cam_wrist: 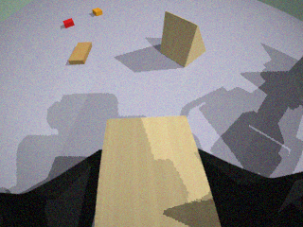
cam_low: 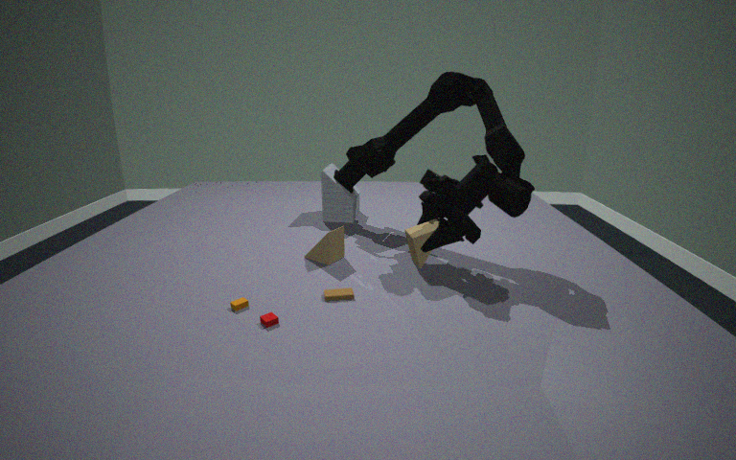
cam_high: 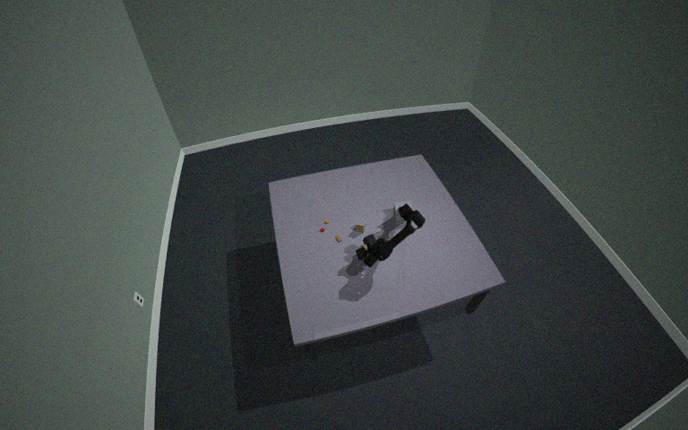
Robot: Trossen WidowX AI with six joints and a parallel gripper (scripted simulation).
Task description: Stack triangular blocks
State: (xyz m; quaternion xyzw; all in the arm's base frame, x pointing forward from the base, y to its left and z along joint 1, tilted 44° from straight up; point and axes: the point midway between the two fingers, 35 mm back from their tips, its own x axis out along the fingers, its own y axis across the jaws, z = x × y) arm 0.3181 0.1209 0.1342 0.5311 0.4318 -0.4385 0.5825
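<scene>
My gripper tip is 110 mm past the red cube, 50 mm to the right of it and 30 mm above it. Also, from my gripper tip: red brick: 210 mm ahead, 250 mm to the right, 40 mm below; orange brick: 170 mm ahead, 300 mm to the right, 40 mm below; flat tan brick: 130 mm ahead, 150 mm to the right, 40 mm below.
</scene>
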